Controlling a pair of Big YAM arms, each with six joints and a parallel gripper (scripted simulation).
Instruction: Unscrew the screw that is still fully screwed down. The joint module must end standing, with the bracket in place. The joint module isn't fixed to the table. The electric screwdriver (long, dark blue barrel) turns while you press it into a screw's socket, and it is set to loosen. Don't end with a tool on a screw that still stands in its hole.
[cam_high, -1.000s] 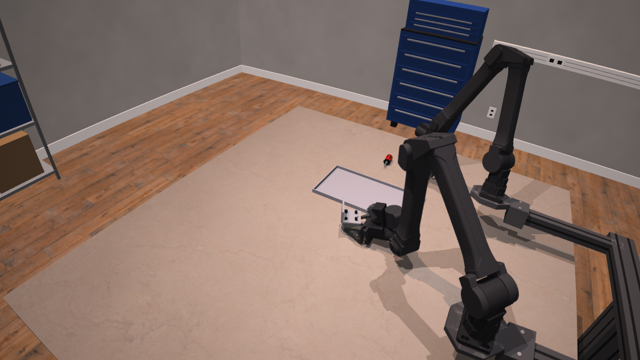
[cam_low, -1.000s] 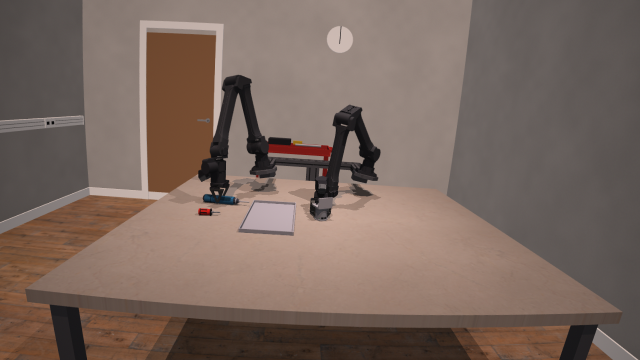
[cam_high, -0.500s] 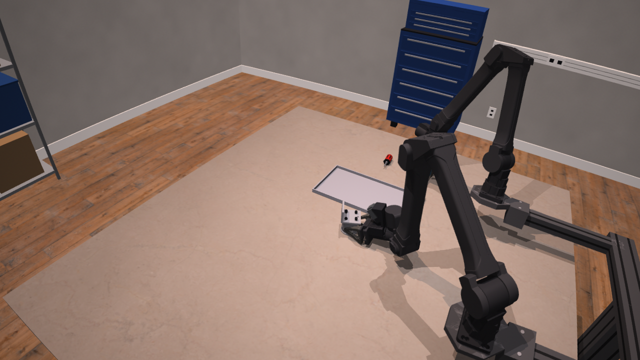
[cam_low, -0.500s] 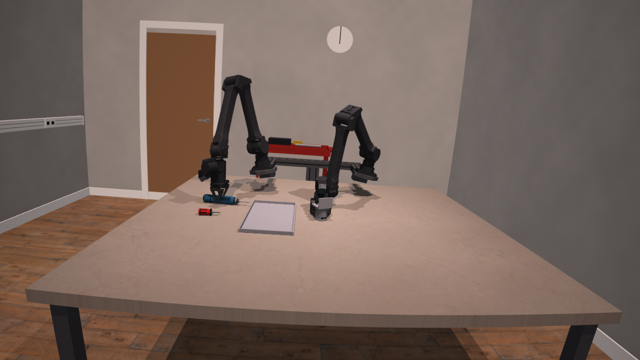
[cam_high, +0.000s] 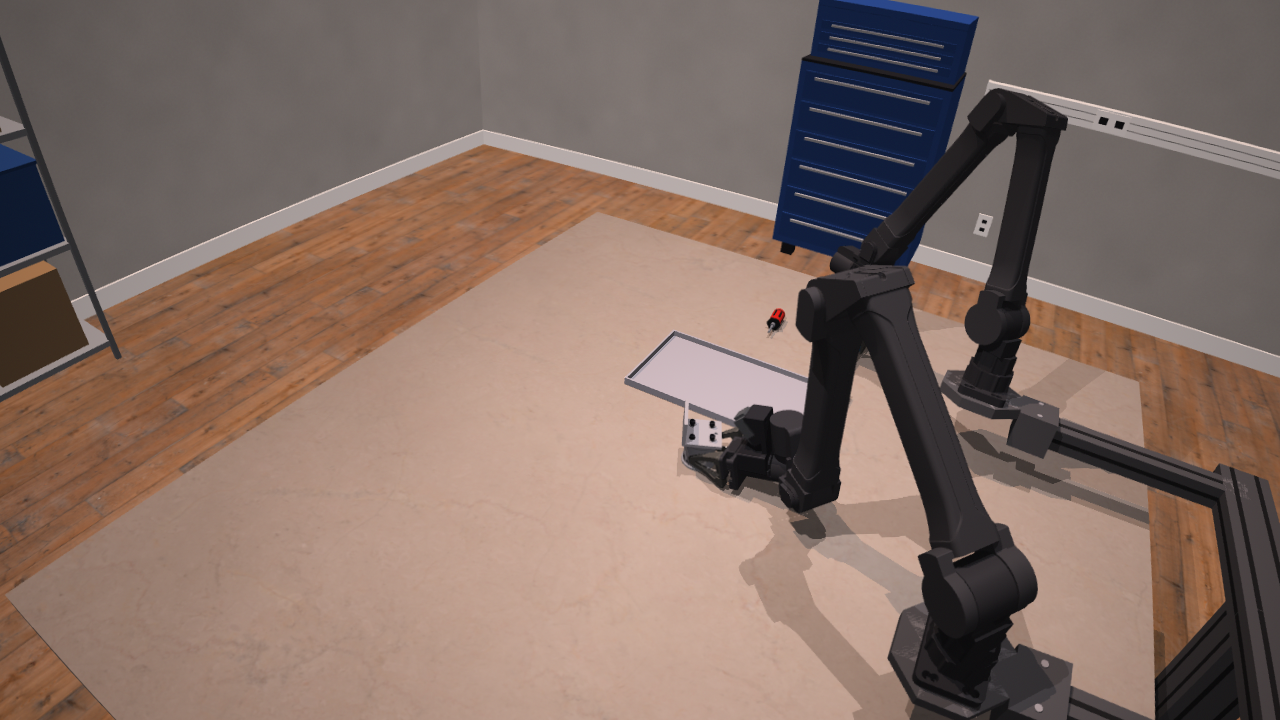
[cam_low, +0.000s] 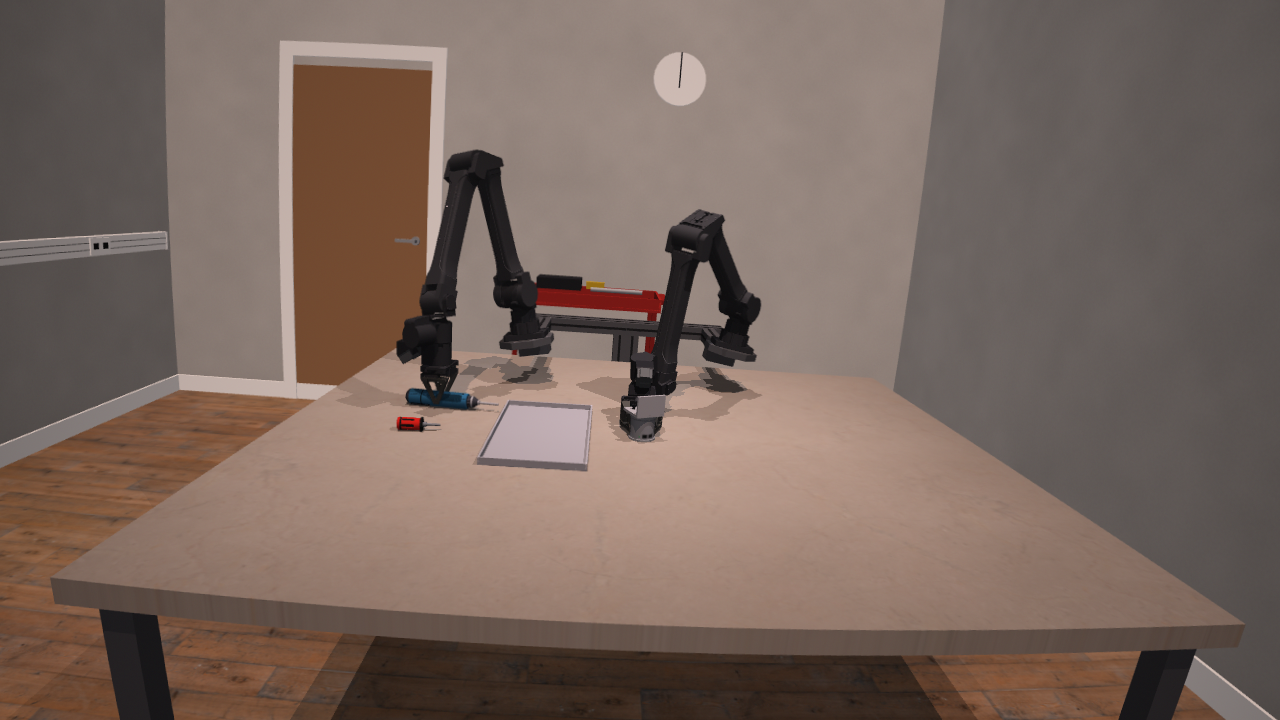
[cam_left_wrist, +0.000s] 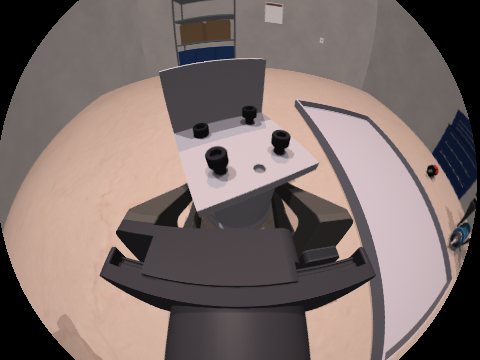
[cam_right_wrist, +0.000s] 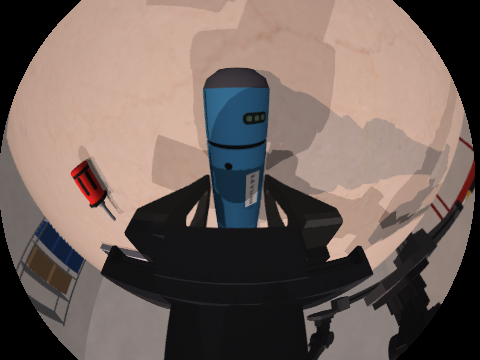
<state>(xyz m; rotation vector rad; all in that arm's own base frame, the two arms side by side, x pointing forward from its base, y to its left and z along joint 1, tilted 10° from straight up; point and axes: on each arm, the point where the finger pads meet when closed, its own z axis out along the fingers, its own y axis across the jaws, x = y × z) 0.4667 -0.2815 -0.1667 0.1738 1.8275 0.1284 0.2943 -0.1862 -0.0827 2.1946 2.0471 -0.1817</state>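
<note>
Right now the joint module is 1 cm above my left hand. From my left hand the other things lie so: flat grey tray 23 cm to the right, 2 cm below; red-handled screwdriver 51 cm to the right, 1 cm below; grey l-shaped bracket 5 cm above.
</note>
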